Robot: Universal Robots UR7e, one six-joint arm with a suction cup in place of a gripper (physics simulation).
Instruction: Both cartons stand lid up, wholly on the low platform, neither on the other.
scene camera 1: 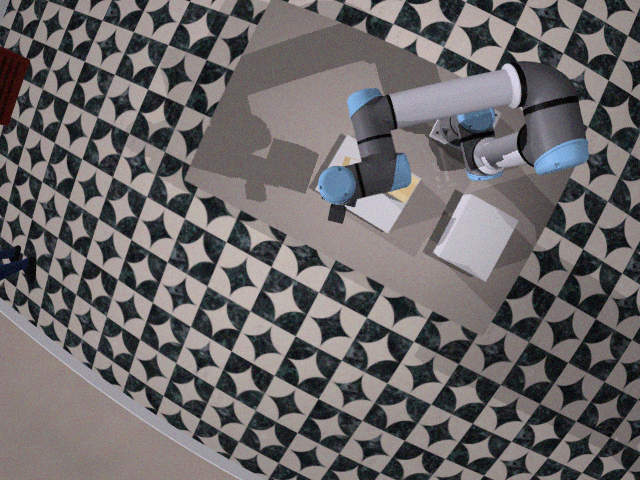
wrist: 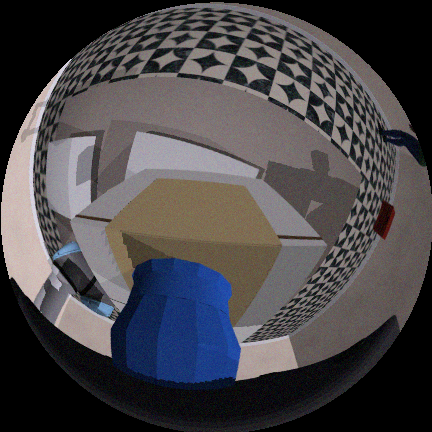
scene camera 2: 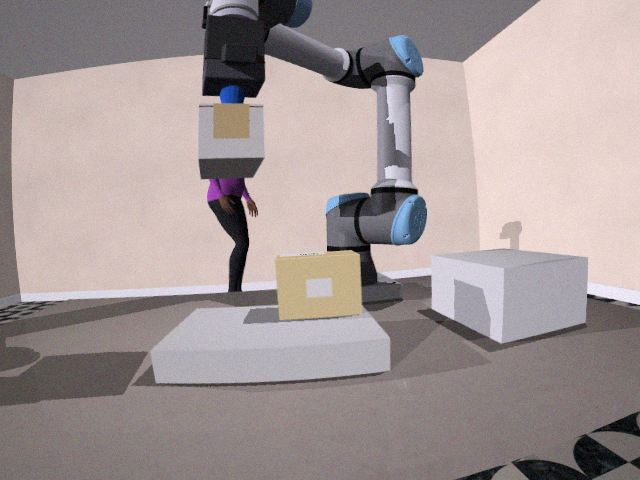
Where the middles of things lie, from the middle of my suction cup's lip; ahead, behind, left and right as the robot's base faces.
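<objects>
Here is the low platform [scene camera 2: 233, 344], which lies 360 mm below my suction cup, 60 mm behind it and 50 mm to the left of it. The taller block [scene camera 2: 505, 294] is far below my suction cup and far to the left of it.
</objects>
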